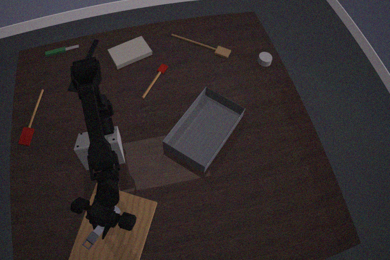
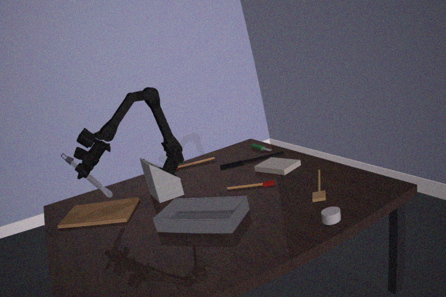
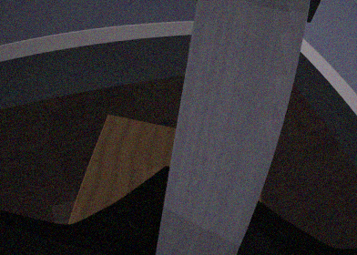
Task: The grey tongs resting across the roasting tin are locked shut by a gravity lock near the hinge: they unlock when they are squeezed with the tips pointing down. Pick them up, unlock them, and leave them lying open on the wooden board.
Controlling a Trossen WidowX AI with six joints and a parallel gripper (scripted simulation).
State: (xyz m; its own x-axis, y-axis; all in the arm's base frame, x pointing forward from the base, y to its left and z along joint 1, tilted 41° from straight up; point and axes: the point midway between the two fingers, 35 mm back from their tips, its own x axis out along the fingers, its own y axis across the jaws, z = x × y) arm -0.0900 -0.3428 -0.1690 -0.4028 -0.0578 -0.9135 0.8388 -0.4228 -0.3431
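My gripper tip is 18 cm above the wooden board, 3 cm to the right of it and 1 cm short of it. Also, from my gripper tip: grey roasting tin (47 cm ahead, 34 cm to the left, 16 cm below); black spatula (82 cm to the left, 19 cm below, 6 cm ahead); white slab (84 cm to the left, 29 cm ahead, 18 cm below).
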